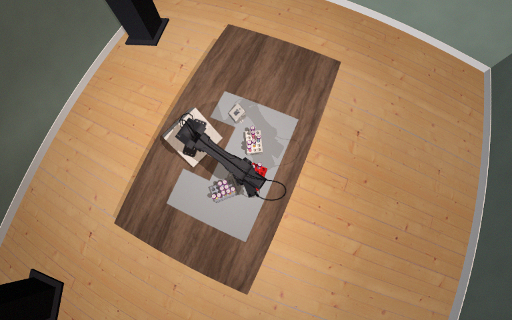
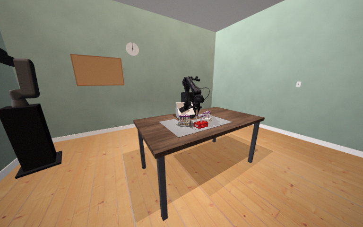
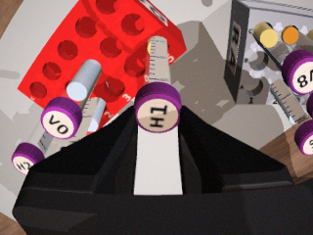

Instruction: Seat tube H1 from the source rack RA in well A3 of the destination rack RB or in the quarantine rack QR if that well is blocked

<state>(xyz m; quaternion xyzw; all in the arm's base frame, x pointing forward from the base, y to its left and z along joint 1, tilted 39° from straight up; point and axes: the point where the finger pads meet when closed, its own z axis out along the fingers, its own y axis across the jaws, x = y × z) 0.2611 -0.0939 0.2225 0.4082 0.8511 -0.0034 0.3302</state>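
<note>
The tube H1 is 1 cm ahead of my hand, 1 cm to the right of it and 6 cm below it. The rest, counted from my hand: red rack QR 4 cm ahead, 4 cm to the left, 11 cm below; then grey rack RA 11 cm behind, 7 cm to the right, 11 cm below; then white rack RB 1 cm behind, 23 cm to the left, 11 cm below.
</note>
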